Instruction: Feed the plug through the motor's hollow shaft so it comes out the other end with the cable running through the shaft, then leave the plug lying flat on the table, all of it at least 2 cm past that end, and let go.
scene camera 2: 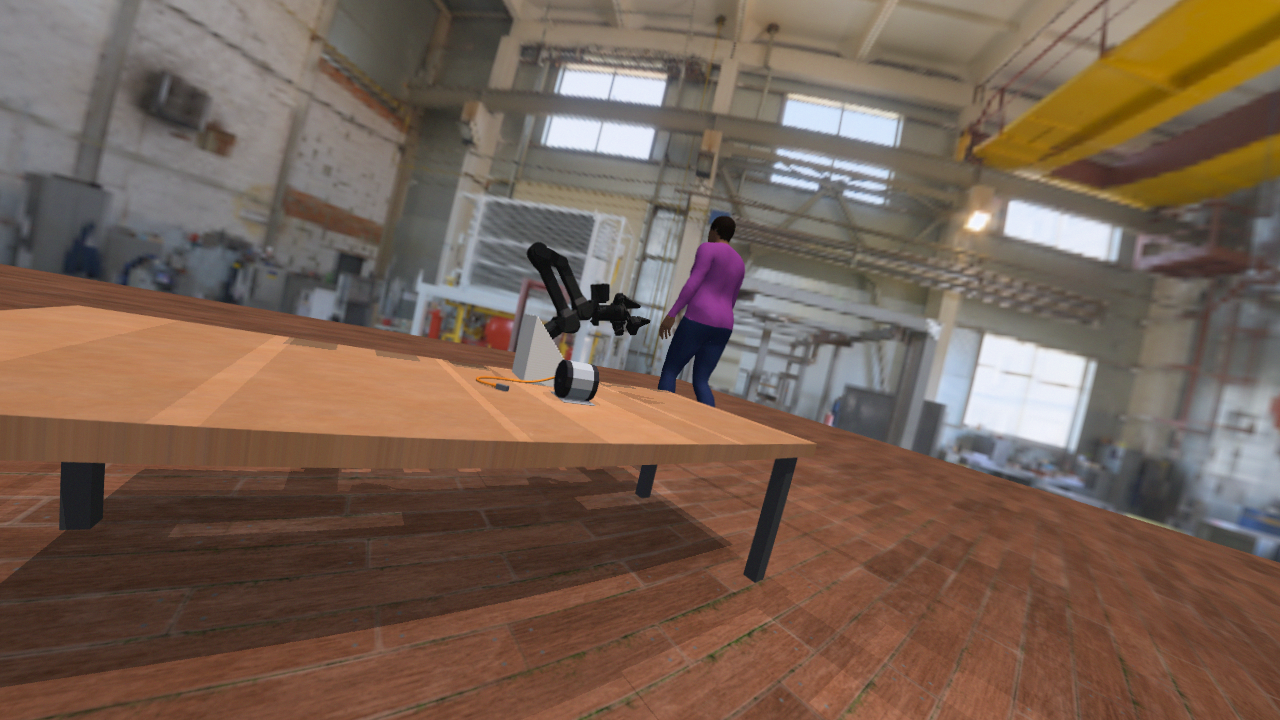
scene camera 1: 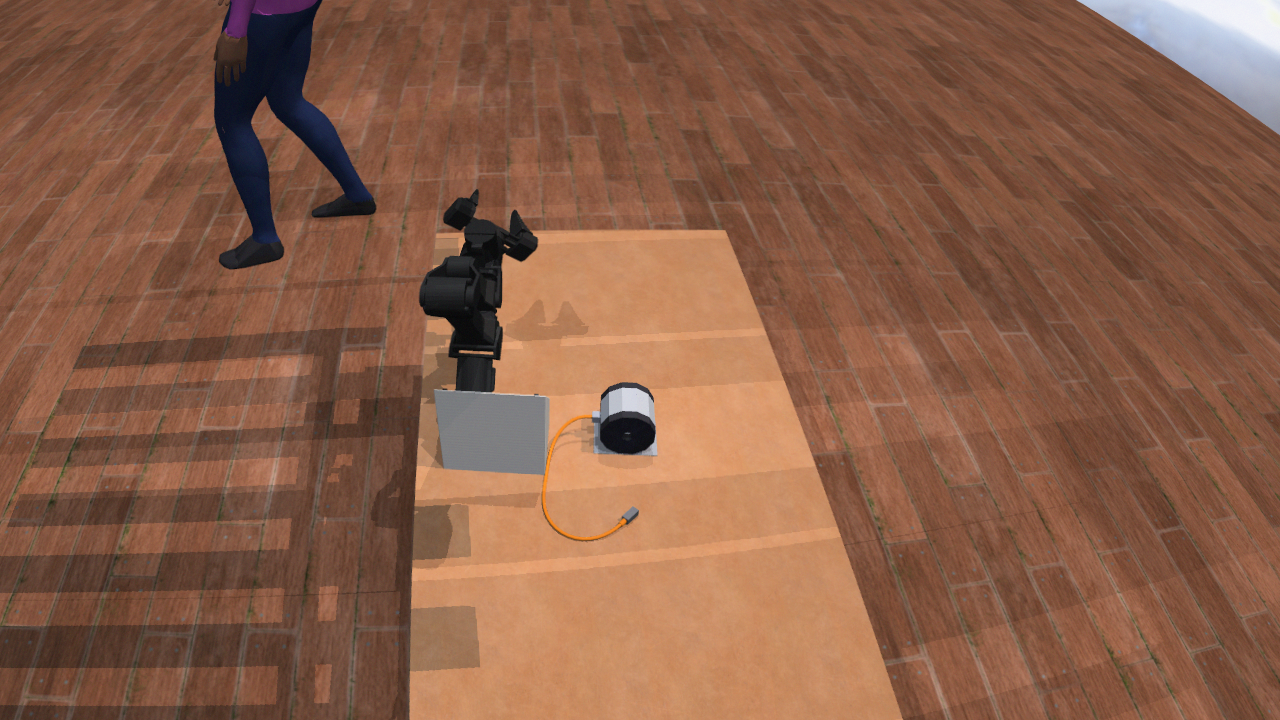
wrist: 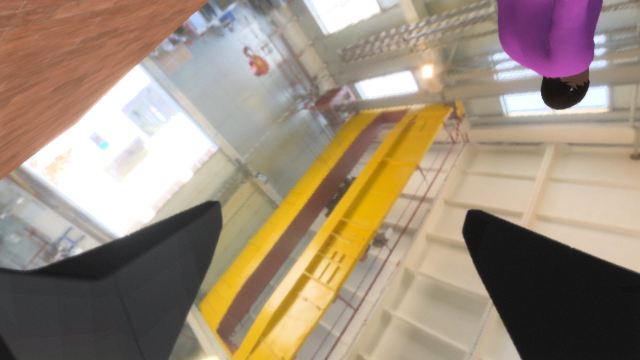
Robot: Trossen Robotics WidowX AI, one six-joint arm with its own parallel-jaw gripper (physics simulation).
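Places are measured from the arm's base along level axes (x left, y ahead, z down), in centimetres.
Pixels of known places: gripper, fingertip midpoint: (scene camera 2: 645, 314) (scene camera 1: 495, 200) (wrist: 345, 217); arm's base, link origin: (scene camera 2: 541, 336) (scene camera 1: 473, 392).
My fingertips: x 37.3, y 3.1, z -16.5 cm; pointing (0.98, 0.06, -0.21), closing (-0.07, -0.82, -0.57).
Observation:
For each thing: its middle in the pictures, then the offset to it from my fingertips. Level surfaces: height alone.
- motor, body centre: (scene camera 1: 625, 418) (scene camera 2: 575, 380) dy +24.7, dx -35.4, dz +25.5 cm
- table, surface height: dz +30.6 cm
- grey plug, body centre: (scene camera 1: 630, 515) (scene camera 2: 502, 387) dy +24.0, dx -54.7, dz +29.9 cm
The motor (scene camera 1: 626, 402) (scene camera 2: 582, 380), a pale cylinder with black ends, lies on its side on a small base on the table (scene camera 1: 662, 626) (scene camera 2: 358, 402). A small dark hole shows in the middle of its near black end in scene camera 1. The orange cable (scene camera 1: 586, 538) (scene camera 2: 528, 382) leaves the motor's left side and curves across the table to the grey plug (scene camera 1: 630, 515) (scene camera 2: 502, 387), which lies on the table in front of that end, apart from it. My gripper (scene camera 1: 495, 204) (scene camera 2: 642, 313) (wrist: 345, 217) is open and empty, raised near the table's far left, well away from the plug and motor.
A grey upright panel (scene camera 1: 494, 432) (scene camera 2: 535, 351) stands at the arm's base, left of the motor, close to the cable's bend. A person (scene camera 1: 241, 152) (scene camera 2: 713, 286) (wrist: 550, 35) in a purple top stands on the floor beyond the table's far left end.

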